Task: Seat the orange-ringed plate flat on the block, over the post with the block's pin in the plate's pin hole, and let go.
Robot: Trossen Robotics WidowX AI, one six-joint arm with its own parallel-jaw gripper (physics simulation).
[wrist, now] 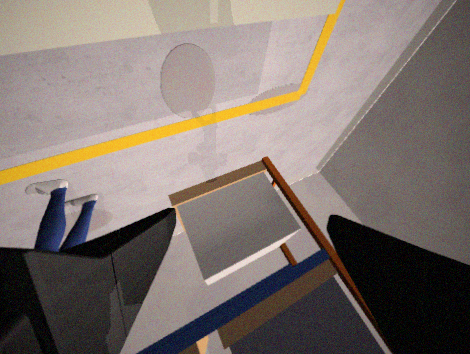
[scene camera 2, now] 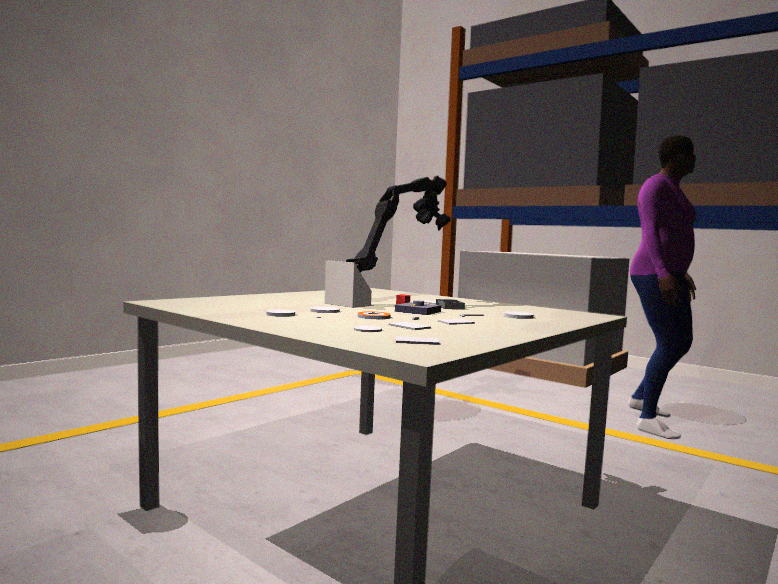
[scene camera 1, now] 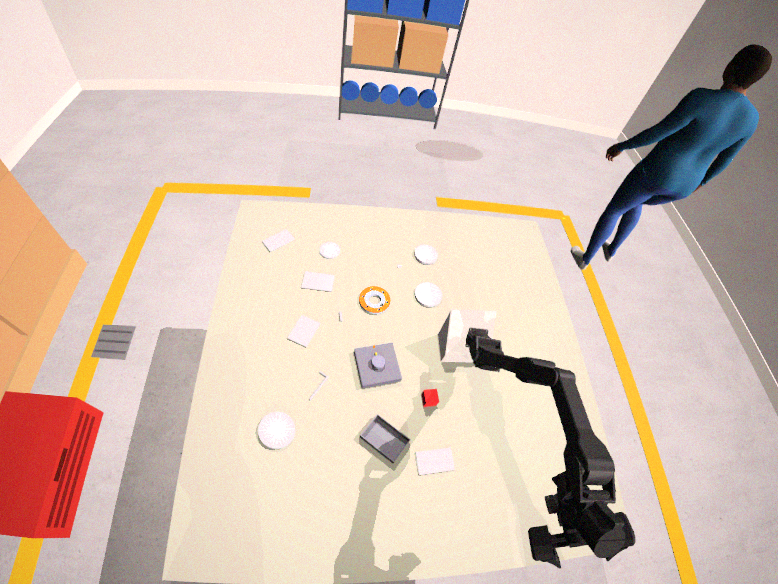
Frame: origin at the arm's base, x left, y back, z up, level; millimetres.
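Seen in the pictures: gripper, fingertip midpoint: (wrist: 252, 218) (scene camera 2: 432, 225) (scene camera 1: 583, 563); arm's base, link origin: (scene camera 2: 346, 278) (scene camera 1: 476, 338).
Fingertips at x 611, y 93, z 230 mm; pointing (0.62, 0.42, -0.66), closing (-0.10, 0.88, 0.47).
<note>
Pixels of each thing's top centre, then the offset from my fingertips to it. "pt": a spot on its surface instead.
- orange-ringed plate, top centre: (scene camera 2: 374, 313) (scene camera 1: 375, 299) dx -775, dy -410, dz -317 mm
- grey square block, top centre: (scene camera 1: 378, 361) (scene camera 2: 418, 300) dx -535, dy -391, dz -289 mm
- small orange pin, surface spot: (scene camera 1: 375, 350) pt dx -577, dy -401, dz -304 mm
- red cube, top centre: (scene camera 1: 431, 395) (scene camera 2: 403, 295) dx -436, dy -230, dz -288 mm
- dark open tray, top centre: (scene camera 1: 385, 437) (scene camera 2: 450, 300) dx -310, dy -361, dz -303 mm
The orange-ringed plate (scene camera 1: 363, 300) (scene camera 2: 363, 315) lies flat on the table, apart from the block and on its far side in scene camera 1. The grey square block (scene camera 1: 367, 377) (scene camera 2: 409, 309) stands on the table with nothing on it. Its round post (scene camera 1: 377, 362) rises near the middle, with a small orange pin (scene camera 1: 375, 350) beside it. My gripper (scene camera 1: 581, 545) (scene camera 2: 434, 219) (wrist: 252, 218) is open and empty, high up and well away from plate and block. Plate and block do not show in the wrist view.
A red cube (scene camera 1: 430, 397) (scene camera 2: 402, 298) and a dark open tray (scene camera 1: 378, 450) (scene camera 2: 449, 304) are near the block. White discs (scene camera 1: 428, 294) (scene camera 1: 276, 430) and flat cards (scene camera 1: 434, 461) lie around. The arm stands on a pale pedestal (scene camera 1: 456, 333) (scene camera 2: 339, 282). A person (scene camera 1: 684, 144) (scene camera 2: 666, 232) stands beyond the table.
</note>
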